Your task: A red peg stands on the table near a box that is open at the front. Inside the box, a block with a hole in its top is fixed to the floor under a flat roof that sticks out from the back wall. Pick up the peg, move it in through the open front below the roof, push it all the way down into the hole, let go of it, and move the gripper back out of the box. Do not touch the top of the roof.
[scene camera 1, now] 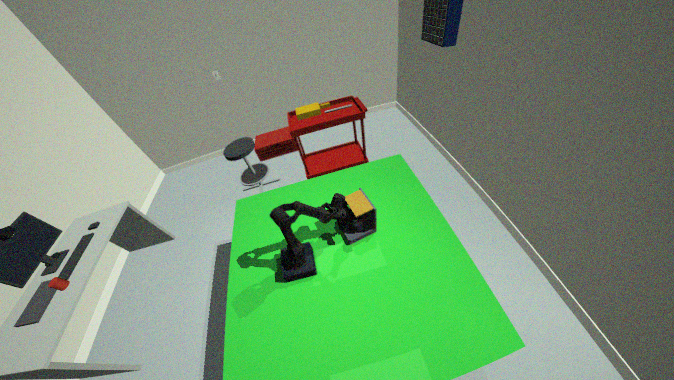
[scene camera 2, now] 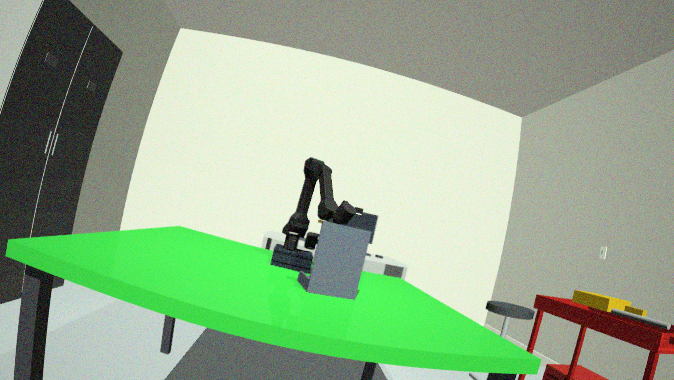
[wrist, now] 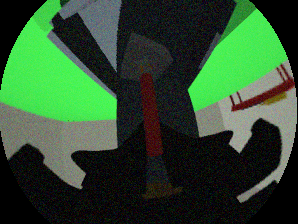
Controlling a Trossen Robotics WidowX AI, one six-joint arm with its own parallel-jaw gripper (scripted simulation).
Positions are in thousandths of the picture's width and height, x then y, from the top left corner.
Scene:
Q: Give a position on a back wall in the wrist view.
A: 586,480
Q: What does my gripper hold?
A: A red peg.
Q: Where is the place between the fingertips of my gripper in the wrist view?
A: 502,547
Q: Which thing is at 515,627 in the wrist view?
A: A red peg.

